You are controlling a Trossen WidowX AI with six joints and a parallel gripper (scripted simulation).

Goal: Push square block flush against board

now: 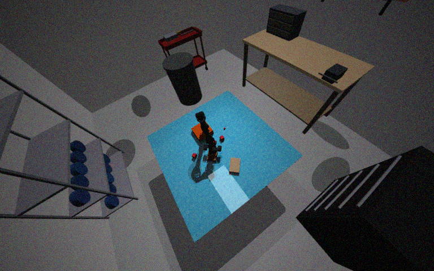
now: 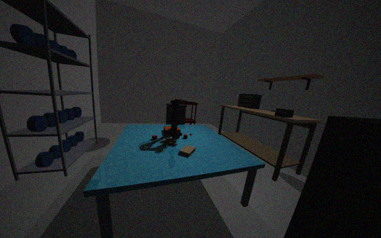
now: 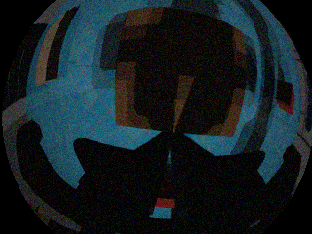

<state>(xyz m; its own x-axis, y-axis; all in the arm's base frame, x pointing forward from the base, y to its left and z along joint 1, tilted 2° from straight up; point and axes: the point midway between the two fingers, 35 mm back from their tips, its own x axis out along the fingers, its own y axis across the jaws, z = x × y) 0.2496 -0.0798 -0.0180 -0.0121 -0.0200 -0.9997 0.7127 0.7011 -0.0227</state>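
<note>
Now: gripper tip 50 mm to the left of the square brown block and 40 mm short of it. Round my gripper tip: tan board: 270 mm ahead, 70 mm to the left.
</note>
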